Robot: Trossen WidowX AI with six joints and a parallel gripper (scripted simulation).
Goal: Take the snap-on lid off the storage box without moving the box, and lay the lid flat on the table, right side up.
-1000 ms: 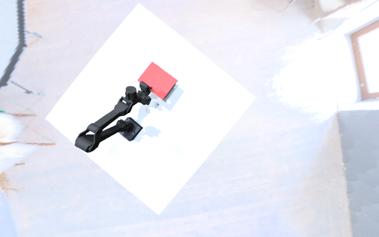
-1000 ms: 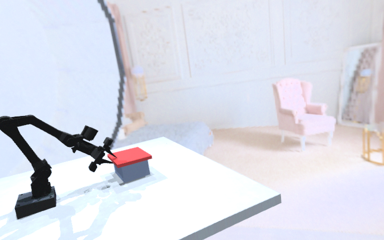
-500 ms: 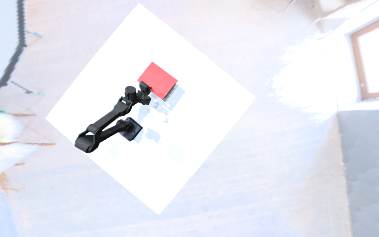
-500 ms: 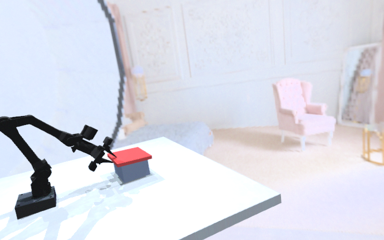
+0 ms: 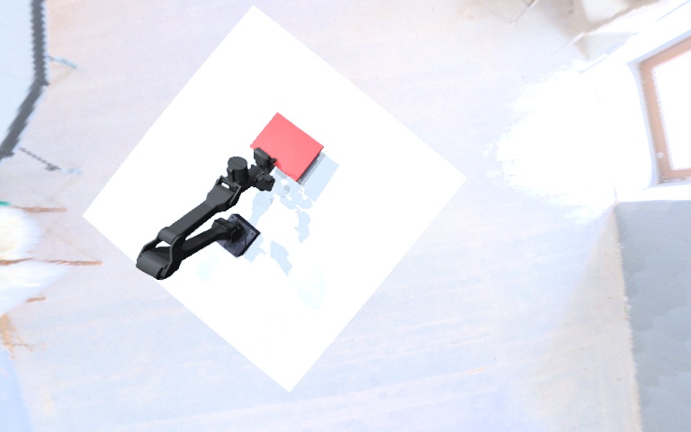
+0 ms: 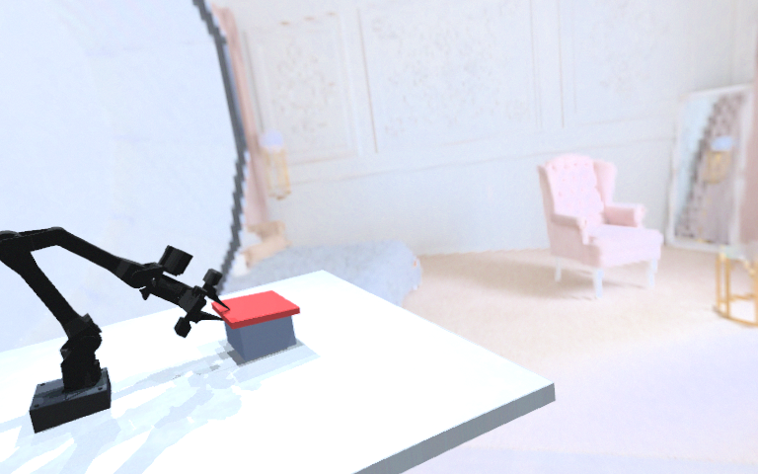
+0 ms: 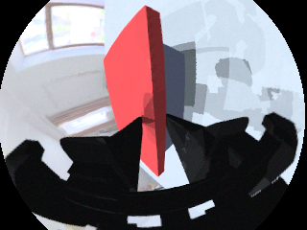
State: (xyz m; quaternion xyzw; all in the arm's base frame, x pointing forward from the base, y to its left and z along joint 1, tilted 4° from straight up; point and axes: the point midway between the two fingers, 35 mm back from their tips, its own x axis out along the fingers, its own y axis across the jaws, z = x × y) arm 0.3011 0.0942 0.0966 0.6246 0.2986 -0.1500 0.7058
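The red lid is 7 cm ahead of my gripper tip and 2 cm to the left of it. The rest, counted from my gripper tip: blue-grey storage box 7 cm ahead, 6 cm below, 2 cm to the left.
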